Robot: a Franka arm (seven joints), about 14 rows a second.
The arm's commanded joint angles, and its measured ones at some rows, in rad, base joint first. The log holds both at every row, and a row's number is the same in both.
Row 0, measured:
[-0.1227, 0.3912, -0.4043, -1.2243, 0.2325, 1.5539, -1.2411]
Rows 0 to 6, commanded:
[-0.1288, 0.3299, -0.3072, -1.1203, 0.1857, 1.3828, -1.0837]
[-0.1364, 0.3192, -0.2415, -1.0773, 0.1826, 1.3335, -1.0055]
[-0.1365, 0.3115, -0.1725, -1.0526, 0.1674, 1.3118, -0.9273]
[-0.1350, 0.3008, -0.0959, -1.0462, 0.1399, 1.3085, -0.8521]
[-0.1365, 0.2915, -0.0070, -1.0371, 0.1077, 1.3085, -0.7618]
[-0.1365, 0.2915, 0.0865, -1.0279, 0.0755, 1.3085, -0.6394]
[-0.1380, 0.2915, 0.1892, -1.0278, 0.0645, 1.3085, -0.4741]
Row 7, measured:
[-0.1270, 0.2842, 0.0318, -1.0588, 0.1158, 1.3267, -0.7019]
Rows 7 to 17, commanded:
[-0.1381, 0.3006, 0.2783, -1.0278, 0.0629, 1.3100, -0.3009]
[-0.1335, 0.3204, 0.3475, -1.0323, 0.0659, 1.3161, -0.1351]
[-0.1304, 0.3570, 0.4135, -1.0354, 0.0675, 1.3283, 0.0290]
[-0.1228, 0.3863, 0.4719, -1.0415, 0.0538, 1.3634, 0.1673]
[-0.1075, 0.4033, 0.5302, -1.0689, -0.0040, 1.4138, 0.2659]
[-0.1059, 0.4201, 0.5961, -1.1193, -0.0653, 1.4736, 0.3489]
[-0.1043, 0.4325, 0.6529, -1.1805, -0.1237, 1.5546, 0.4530]
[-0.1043, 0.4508, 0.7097, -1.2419, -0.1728, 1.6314, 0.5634]
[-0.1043, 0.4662, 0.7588, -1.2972, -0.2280, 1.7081, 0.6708]
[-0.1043, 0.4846, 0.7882, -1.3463, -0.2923, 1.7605, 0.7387]
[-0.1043, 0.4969, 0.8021, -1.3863, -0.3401, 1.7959, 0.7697]
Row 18, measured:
[-0.0858, 0.4924, 0.7566, -1.3066, -0.2511, 1.7248, 0.6659]
